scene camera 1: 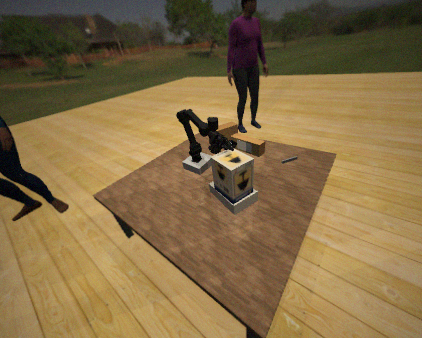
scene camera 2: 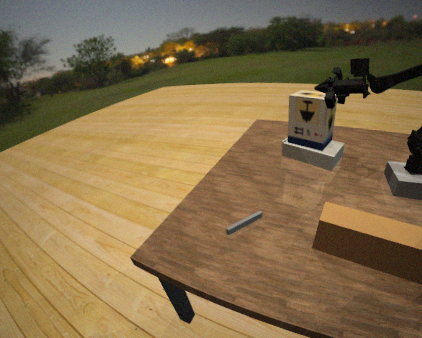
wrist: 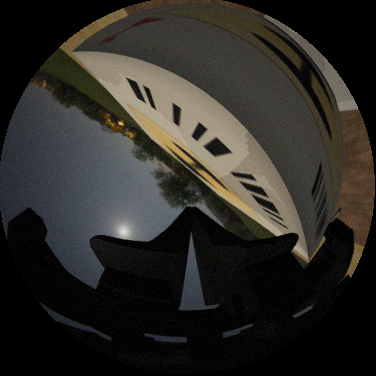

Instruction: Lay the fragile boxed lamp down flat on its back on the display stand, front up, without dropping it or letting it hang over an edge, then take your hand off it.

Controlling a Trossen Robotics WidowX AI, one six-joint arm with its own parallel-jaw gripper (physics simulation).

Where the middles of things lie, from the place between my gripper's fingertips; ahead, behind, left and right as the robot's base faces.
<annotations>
I see the stand [scene camera 2: 327, 159] 20 mm behind my hand and 290 mm below it.
</annotations>
